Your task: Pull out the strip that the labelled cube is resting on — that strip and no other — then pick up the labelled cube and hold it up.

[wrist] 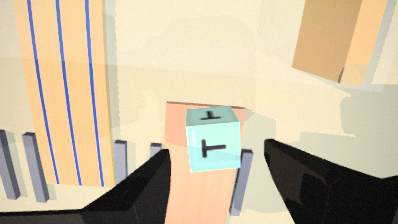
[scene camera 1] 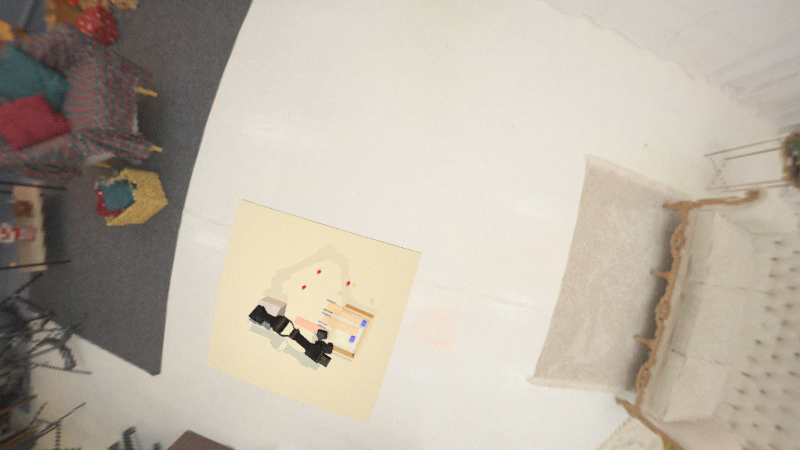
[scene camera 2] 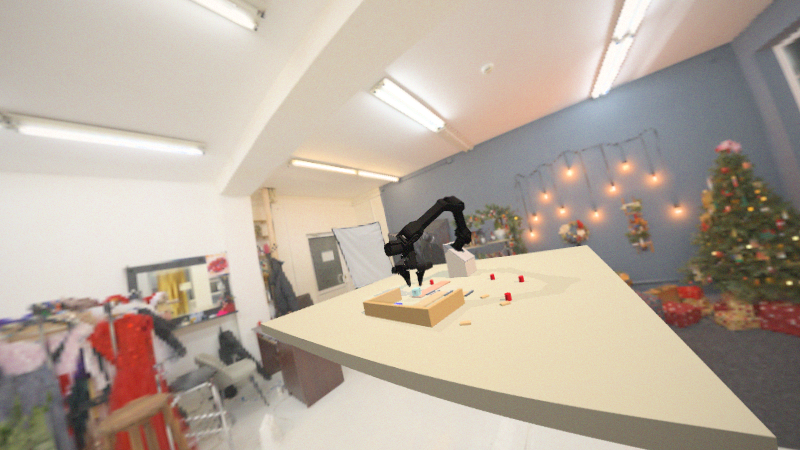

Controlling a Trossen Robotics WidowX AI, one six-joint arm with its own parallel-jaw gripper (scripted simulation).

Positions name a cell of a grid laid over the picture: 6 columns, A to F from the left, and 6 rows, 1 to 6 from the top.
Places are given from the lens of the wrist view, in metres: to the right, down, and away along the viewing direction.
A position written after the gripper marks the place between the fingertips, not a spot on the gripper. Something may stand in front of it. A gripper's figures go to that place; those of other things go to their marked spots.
gripper (wrist: D5): 0.01, 0.02, 0.12
labelled cube (wrist: D4): 0.01, 0.01, 0.12
